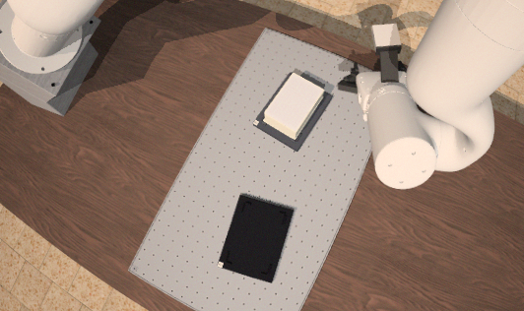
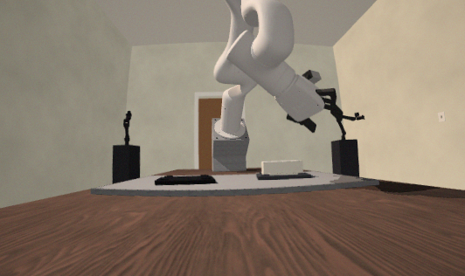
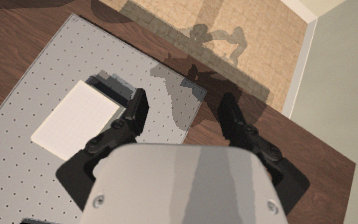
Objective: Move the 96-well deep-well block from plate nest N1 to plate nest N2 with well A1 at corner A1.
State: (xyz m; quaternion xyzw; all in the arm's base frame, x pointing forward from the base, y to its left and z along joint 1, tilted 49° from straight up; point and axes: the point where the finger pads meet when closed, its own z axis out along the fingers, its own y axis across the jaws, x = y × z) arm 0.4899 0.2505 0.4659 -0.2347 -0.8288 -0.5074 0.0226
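My hand is 130 mm past the cream 96-well deep-well block, 110 mm to the left of it and 130 mm above it. Also, from my hand: plate nest N1 (130 mm behind, 110 mm to the right, 150 mm below); then black plate nest N2 (30 mm behind, 400 mm to the right, 150 mm below).
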